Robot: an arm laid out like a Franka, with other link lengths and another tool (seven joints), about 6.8 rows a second.
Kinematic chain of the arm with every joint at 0, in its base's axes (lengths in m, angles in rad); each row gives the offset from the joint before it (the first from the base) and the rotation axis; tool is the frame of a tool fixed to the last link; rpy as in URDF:
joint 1: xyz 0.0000 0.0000 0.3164 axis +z
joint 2: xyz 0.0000 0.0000 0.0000 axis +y
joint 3: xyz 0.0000 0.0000 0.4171 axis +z
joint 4: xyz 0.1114 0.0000 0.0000 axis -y
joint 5: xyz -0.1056 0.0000 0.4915 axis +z
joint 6: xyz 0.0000 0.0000 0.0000 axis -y
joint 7: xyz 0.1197 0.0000 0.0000 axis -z
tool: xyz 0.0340 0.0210 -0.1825 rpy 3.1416 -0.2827 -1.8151
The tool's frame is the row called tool.
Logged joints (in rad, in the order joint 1, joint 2, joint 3, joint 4, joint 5, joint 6, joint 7), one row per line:
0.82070 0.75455 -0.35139 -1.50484 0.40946 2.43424 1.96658
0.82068 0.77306 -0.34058 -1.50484 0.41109 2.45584 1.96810
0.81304 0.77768 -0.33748 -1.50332 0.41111 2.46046 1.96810
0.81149 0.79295 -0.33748 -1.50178 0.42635 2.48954 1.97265
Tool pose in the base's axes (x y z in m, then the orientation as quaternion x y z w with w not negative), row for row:
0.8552 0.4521 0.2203 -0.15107 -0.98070 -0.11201 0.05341
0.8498 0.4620 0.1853 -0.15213 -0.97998 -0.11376 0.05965
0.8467 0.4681 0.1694 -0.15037 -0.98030 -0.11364 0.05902
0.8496 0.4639 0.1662 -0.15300 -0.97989 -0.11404 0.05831
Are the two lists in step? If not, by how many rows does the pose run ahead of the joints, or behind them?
The pose runs 1 row behind the joints: the pose in row i belongs to the joints in row i - 1.
